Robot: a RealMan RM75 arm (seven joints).
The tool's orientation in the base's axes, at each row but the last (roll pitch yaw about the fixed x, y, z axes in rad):
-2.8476 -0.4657 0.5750
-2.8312 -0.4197 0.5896
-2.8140 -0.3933 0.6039
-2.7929 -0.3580 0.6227
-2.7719 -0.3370 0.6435
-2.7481 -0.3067 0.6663
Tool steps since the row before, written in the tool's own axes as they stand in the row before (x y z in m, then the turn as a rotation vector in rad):
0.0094 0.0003 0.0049 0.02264 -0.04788 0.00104
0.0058 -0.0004 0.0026 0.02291 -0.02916 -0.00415
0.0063 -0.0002 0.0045 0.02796 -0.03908 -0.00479
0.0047 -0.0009 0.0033 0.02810 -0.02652 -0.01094
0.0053 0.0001 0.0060 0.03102 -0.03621 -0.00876
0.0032 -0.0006 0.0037 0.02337 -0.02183 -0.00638
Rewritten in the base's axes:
0.0082 0.0067 0.0000 -0.01296 0.04657 0.02167
0.0045 0.0045 0.0002 -0.00170 0.03074 0.02108
0.0052 0.0056 -0.0015 -0.00428 0.04013 0.02652
0.0032 0.0047 -0.0010 0.00352 0.02861 0.02796
0.0042 0.0058 -0.0036 -0.00056 0.03783 0.03031
0.0019 0.0040 -0.0021 0.00318 0.02504 0.02065

